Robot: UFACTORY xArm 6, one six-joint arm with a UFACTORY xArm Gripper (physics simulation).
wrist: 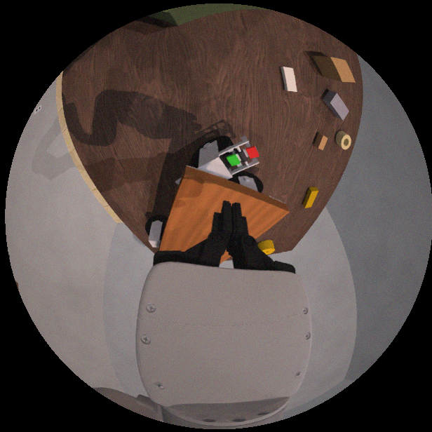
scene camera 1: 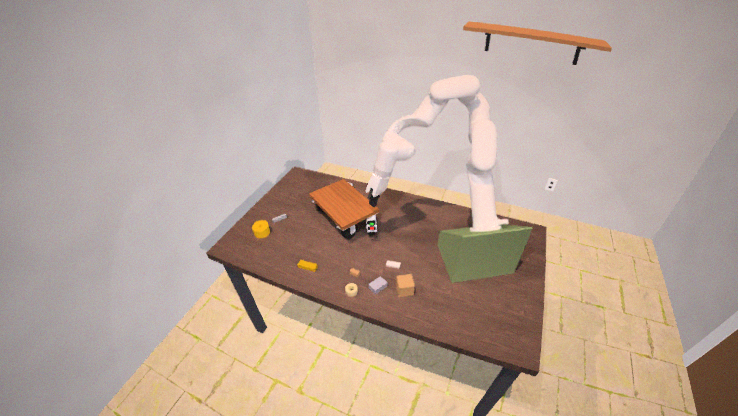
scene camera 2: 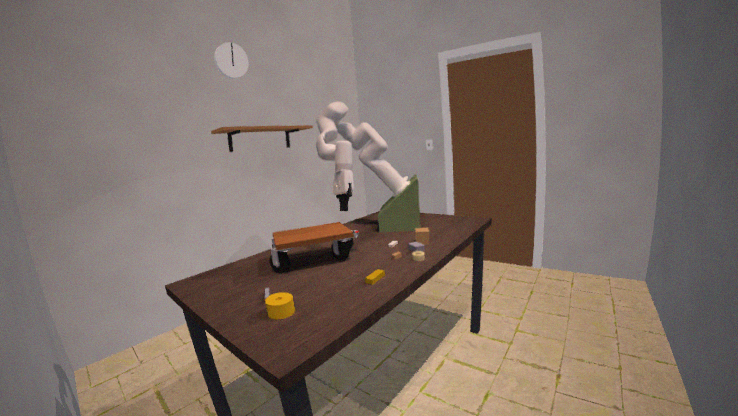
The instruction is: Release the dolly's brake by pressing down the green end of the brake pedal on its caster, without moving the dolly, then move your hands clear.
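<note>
The dolly, with an orange wooden deck (scene camera 1: 343, 203) (scene camera 2: 310, 235) (wrist: 195, 212), stands on the table on black caster wheels. A grey-framed brake pedal sticks out past the deck's end on a caster. Its green end (scene camera 1: 371, 224) (wrist: 233, 160) is nearer the deck, and its red end (scene camera 1: 372, 228) (scene camera 2: 356, 233) (wrist: 252, 152) is farther out. The pedal's tilt is too small to tell. My gripper (scene camera 1: 373, 204) (scene camera 2: 343, 208) (wrist: 228, 212) is shut and empty. It points down, with a gap above the dolly in scene camera 2; in the wrist view its tips overlap the deck, short of the green end.
A green base wedge (scene camera 1: 483, 254) (scene camera 2: 402, 214) carries the arm. A yellow cylinder (scene camera 1: 260, 228) (scene camera 2: 280, 305), a yellow bar (scene camera 1: 307, 265) (wrist: 311, 197), a tan ring (scene camera 1: 351, 289) (wrist: 343, 140) and an orange-brown cube (scene camera 1: 405, 285) (scene camera 2: 422, 235) stand apart from the dolly.
</note>
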